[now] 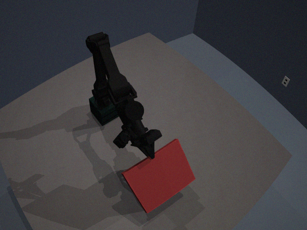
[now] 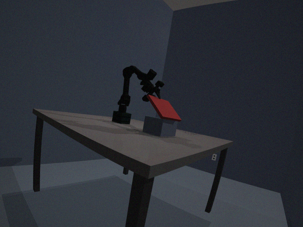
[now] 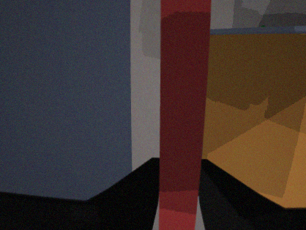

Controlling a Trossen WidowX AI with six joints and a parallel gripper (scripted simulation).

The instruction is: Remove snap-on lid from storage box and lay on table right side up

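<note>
My gripper tip is now 70 mm short of the red lid, 10 mm to the left of it and 50 mm above it. The rest, counted from my gripper tip: storage box 30 mm ahead, 30 mm to the left, 180 mm below.
</note>
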